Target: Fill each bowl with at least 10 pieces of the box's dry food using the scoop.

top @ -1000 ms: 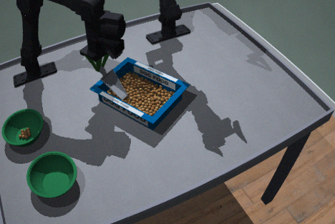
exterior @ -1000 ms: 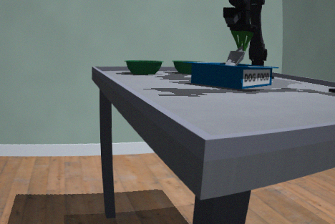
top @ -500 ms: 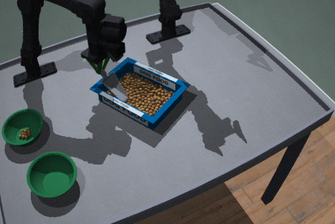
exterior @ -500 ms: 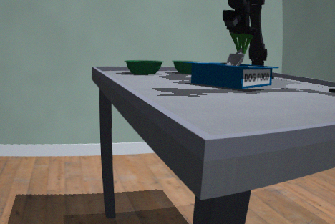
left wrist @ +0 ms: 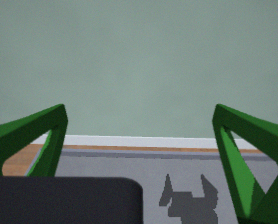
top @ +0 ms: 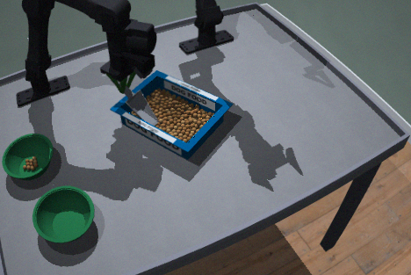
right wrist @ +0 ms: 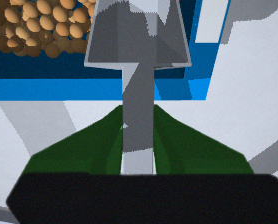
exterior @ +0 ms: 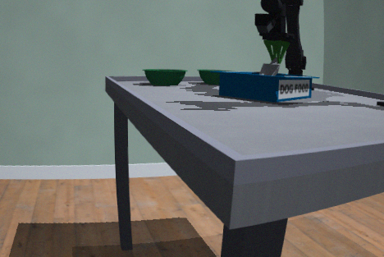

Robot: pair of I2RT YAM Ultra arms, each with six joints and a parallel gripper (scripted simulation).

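Right now the box is 11 cm to the left of my right hand, 8 cm ahead of it and 6 cm below it. Round my right hand: grey scoop 3 cm below, 3 cm ahead, 2 cm to the left.
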